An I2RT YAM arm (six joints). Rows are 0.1 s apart.
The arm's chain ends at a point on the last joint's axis. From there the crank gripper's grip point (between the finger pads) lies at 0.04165 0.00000 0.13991 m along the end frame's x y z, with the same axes.
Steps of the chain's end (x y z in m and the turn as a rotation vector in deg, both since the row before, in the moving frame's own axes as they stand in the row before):
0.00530 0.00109 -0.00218 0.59 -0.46 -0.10
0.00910 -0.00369 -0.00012 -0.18 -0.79 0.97
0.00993 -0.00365 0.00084 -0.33 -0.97 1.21
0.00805 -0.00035 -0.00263 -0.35 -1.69 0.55
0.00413 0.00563 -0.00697 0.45 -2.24 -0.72
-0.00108 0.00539 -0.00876 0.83 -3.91 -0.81
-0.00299 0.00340 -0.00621 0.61 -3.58 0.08
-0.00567 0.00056 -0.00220 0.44 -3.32 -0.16
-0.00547 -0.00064 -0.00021 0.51 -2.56 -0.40
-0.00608 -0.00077 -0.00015 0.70 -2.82 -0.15
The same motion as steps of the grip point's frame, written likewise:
0.00417 -0.00042 -0.00186 0.59 -0.46 -0.10
0.00716 -0.00256 0.00044 -0.18 -0.79 0.97
0.00754 -0.00199 0.00152 -0.33 -0.97 1.21
0.00390 0.00089 -0.00147 -0.35 -1.69 0.55
-0.00138 0.00404 -0.00546 0.45 -2.24 -0.72
-0.01074 0.00282 -0.00626 0.83 -3.91 -0.81
-0.01181 0.00195 -0.00389 0.61 -3.58 0.08
-0.01384 -0.00063 -0.00003 0.44 -3.32 -0.16
-0.01177 -0.00216 0.00150 0.51 -2.56 -0.40
-0.01302 -0.00259 0.00172 0.70 -2.82 -0.15

